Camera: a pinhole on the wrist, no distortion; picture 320 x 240 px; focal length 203.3 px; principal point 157.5 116.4 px. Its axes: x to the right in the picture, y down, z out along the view. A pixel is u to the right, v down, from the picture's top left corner.
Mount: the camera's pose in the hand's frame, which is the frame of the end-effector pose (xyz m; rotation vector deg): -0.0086 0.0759 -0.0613 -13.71 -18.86 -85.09
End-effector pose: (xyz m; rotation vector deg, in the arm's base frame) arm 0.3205 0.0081 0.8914 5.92 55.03 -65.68
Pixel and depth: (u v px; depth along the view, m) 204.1 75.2 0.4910
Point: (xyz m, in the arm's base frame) 0.6762 -0.0583 1.1969
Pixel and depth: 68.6 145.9 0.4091
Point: 0.7894 0.0411 0.8900
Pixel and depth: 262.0 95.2 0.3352
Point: 0.5255 -0.0995 1.1098
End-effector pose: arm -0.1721 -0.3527 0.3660 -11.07 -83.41 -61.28
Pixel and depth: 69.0 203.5 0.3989
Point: -0.1142 -0.0166 0.7104
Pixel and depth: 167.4 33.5 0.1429
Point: -0.1265 -0.2035 0.3704
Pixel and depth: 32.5 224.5 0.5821
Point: -0.0509 0.1433 0.9495
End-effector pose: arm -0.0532 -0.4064 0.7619 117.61 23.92 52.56
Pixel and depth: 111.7 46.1 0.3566
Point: 0.0037 -0.7912 0.8102
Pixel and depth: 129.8 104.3 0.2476
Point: 0.0273 -0.6344 0.8365
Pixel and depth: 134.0 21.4 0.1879
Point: -0.0577 -0.6204 0.7963
